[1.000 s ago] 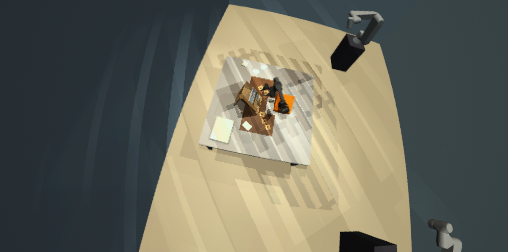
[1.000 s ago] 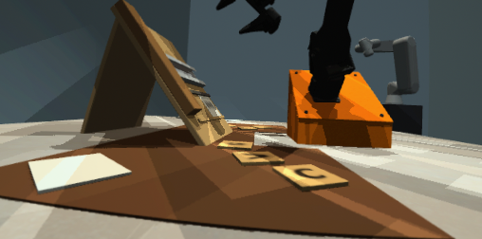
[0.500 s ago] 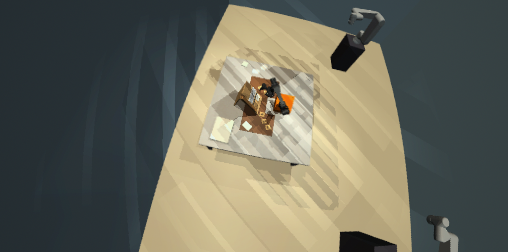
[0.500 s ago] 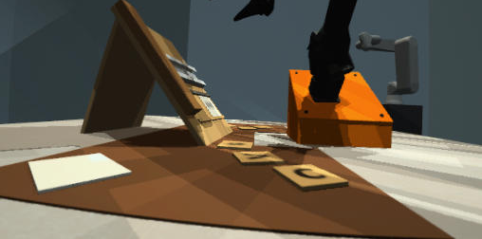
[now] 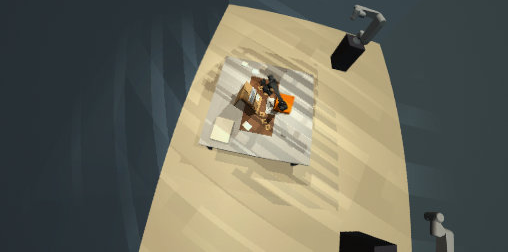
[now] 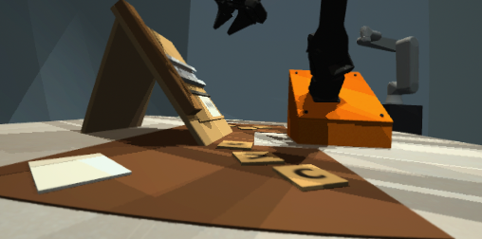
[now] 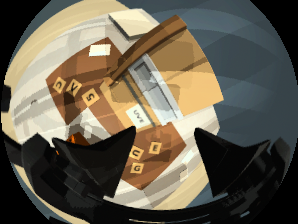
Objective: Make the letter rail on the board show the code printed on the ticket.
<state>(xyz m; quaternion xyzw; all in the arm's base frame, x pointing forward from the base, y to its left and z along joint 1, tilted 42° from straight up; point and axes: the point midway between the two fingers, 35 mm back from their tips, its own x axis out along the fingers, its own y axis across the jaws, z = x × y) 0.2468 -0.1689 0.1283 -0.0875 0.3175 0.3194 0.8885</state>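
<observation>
Now: the u tile 28 cm below my gripper tip, 14 cm to the right of it and 9 cm behind it. From my gripper tip the other things lie so: tan tile marked v: 28 cm below, 26 cm to the left, 10 cm behind; brown mat: 29 cm below, 7 cm behind, 3 cm to the left; e tile: 28 cm below, 19 cm to the right, 1 cm behind.
</observation>
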